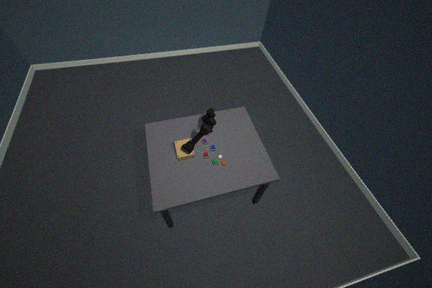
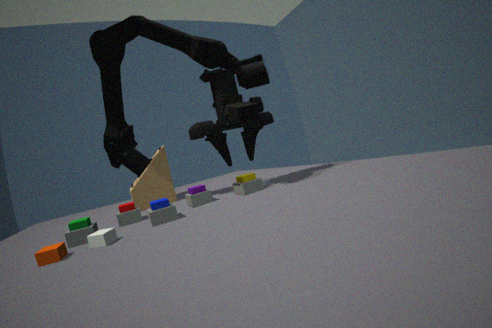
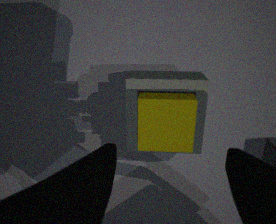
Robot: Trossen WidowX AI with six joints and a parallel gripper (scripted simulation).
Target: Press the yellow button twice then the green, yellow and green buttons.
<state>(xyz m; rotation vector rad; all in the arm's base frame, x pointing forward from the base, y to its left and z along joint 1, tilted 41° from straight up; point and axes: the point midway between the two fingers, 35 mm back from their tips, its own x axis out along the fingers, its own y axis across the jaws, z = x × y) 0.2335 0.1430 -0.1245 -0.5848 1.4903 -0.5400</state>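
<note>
Now: gripper tip 3 cm above the yellow button. The rest, counted from my gripper tip: red button: 6 cm behind, 25 cm to the right, 3 cm below; then blue button: 2 cm ahead, 19 cm to the right, 3 cm below; then purple button: 4 cm behind, 10 cm to the right, 3 cm below.
</note>
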